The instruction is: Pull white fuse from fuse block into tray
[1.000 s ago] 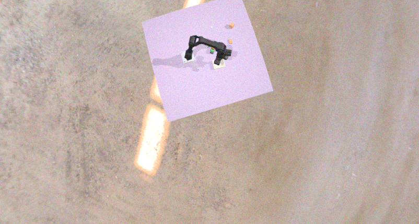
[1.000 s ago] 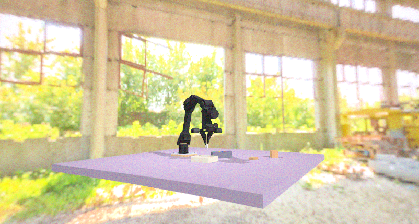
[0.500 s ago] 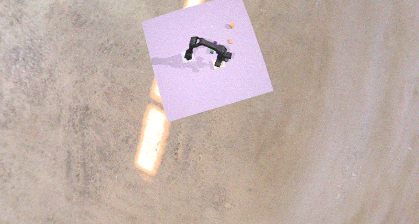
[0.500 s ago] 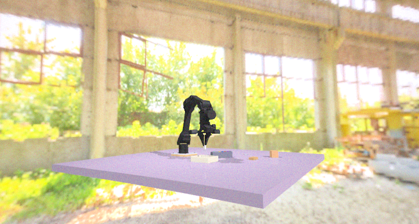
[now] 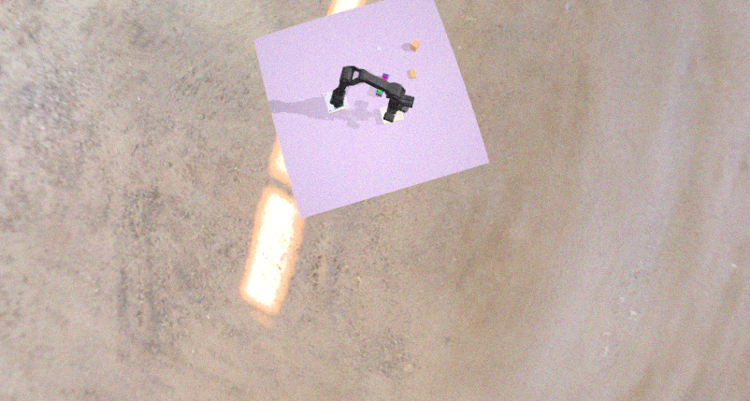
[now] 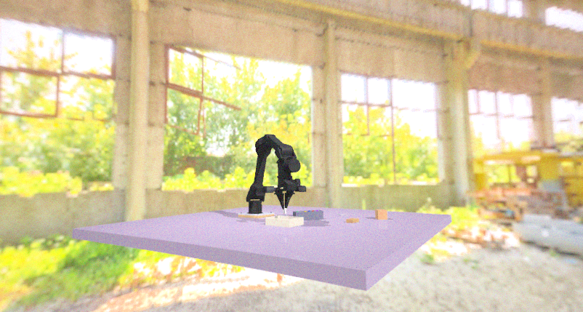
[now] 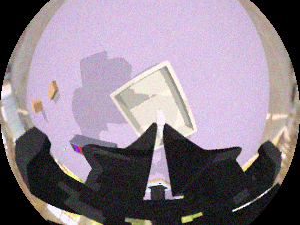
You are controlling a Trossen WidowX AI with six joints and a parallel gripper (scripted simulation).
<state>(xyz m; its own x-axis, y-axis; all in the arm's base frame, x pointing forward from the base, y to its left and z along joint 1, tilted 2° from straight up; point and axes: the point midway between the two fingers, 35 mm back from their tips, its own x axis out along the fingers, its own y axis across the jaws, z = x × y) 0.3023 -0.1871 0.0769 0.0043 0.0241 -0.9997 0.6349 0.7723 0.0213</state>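
Right now the white fuse is 10 mm below my gripper tip. From my gripper tip the other things lie so: tray: 60 mm below.
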